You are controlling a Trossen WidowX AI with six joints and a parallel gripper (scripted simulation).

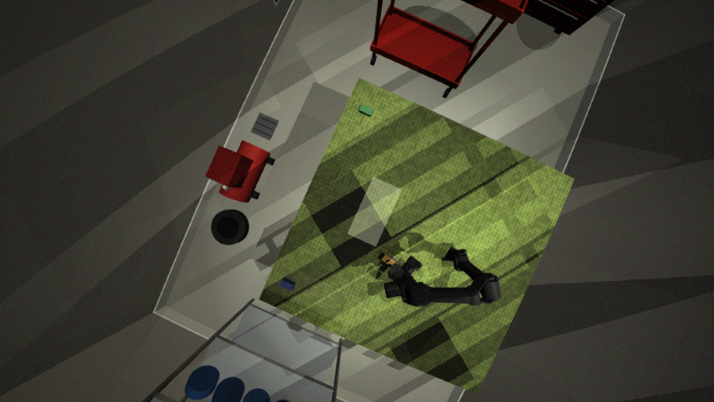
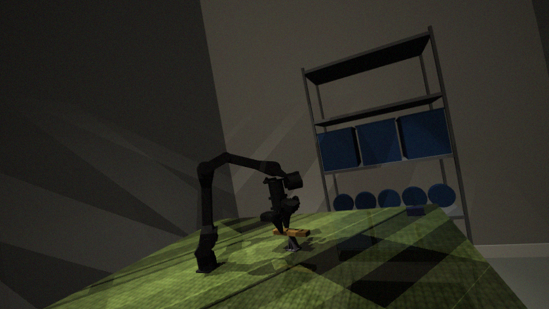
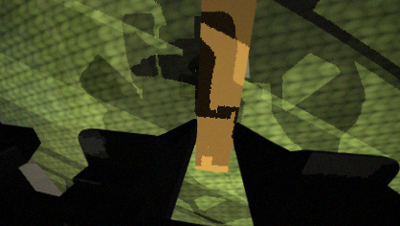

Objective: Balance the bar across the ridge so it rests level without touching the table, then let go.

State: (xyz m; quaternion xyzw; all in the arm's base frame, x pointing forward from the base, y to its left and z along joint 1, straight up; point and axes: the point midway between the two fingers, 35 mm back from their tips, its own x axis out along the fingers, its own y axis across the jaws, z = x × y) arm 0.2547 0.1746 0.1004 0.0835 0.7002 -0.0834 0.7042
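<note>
The bar is 3 cm ahead of my gripper tip and 1 cm to the right of it. Round my gripper tip: green block 67 cm to the right, 49 cm ahead, 6 cm below; small blue block 49 cm ahead, 33 cm to the left, 5 cm below.
</note>
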